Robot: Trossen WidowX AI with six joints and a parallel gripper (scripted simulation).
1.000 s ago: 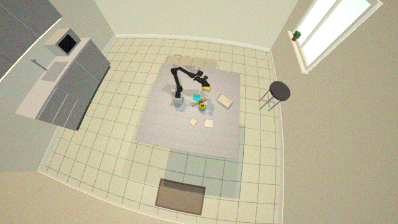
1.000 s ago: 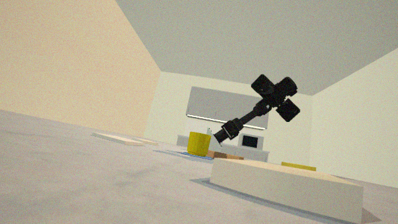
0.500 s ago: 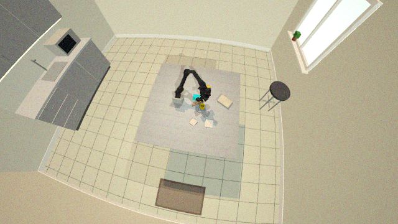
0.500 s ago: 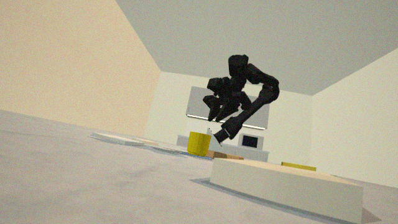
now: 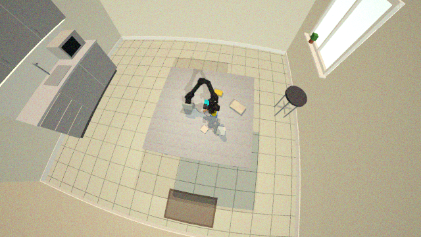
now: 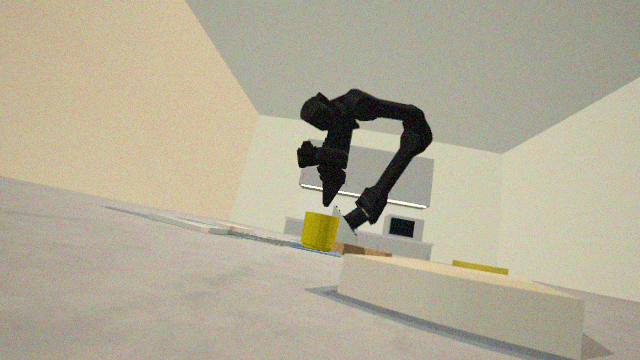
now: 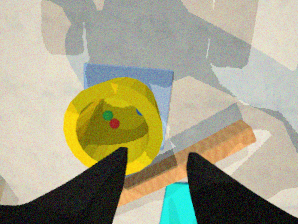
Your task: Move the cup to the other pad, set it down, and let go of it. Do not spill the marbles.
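My gripper tip is 60 mm above the yellow cup and 30 mm short of it. Also, from my gripper tip: cyan pad 150 mm to the left, 100 mm below, 70 mm behind; wooden bar 90 mm below, 80 mm to the left, 20 mm behind; blue pad 100 mm below, 30 mm ahead.
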